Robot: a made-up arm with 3 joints.
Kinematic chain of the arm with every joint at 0, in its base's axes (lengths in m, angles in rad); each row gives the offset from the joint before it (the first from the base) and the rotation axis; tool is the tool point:
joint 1: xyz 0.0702 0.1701 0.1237 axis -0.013 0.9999 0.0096
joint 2: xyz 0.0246 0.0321 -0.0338 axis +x
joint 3: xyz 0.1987 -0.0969 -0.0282 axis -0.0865 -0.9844 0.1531
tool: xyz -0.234 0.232 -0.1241
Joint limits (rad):
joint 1: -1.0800..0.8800
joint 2: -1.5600..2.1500
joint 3: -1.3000..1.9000
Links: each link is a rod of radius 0.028 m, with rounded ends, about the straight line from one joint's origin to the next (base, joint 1, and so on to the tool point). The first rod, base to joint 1, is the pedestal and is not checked.
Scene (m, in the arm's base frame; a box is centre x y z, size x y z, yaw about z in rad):
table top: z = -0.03
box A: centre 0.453 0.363 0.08 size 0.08 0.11 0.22 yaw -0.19
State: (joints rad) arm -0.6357 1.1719 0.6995
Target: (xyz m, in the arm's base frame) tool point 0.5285 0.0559 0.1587
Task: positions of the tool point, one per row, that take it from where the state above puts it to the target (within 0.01 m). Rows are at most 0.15 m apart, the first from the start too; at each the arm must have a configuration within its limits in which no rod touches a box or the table.
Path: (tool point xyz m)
1: 0.1487 0.4809 0.1255
2: 0.1154 0.4447 0.1111
3: 0.0843 0.4068 0.1056
4: 0.0533 0.3708 0.1094
5: 0.1376 0.3902 0.0737
6: 0.2269 0.3687 0.0422
7: 0.3060 0.3088 0.0227
8: 0.3619 0.2196 0.0216
9: 0.3860 0.1153 0.0431
10: 0.3757 0.0128 0.0878
11: 0.3347 -0.0715 0.1530
12: 0.4064 -0.0471 0.1572
13: 0.4733 -0.0032 0.1579
14: 0.5285 0.0559 0.1587

